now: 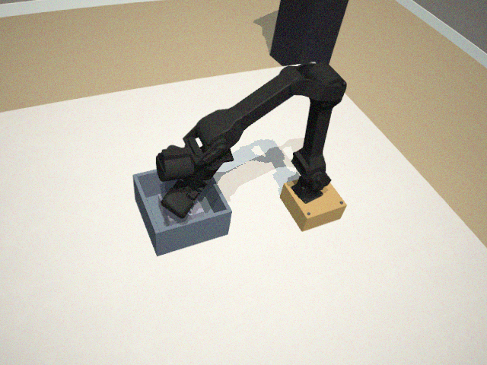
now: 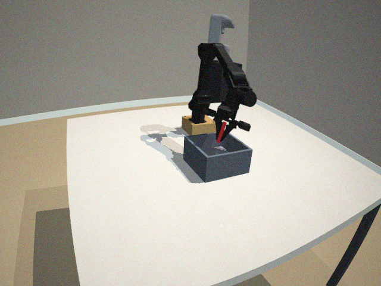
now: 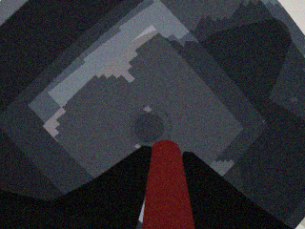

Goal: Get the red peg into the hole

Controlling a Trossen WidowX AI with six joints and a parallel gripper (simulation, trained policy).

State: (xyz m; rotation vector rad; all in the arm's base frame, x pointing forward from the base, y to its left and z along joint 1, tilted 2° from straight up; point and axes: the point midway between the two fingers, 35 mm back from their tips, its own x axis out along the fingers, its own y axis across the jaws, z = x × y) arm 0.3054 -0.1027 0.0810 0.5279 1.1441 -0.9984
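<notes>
My gripper tip is now 10 mm to the right of the red peg and 30 mm below it. Also, from my gripper tip: grey-blue box: 10 mm ahead, 10 mm to the right, 70 mm below.
</notes>
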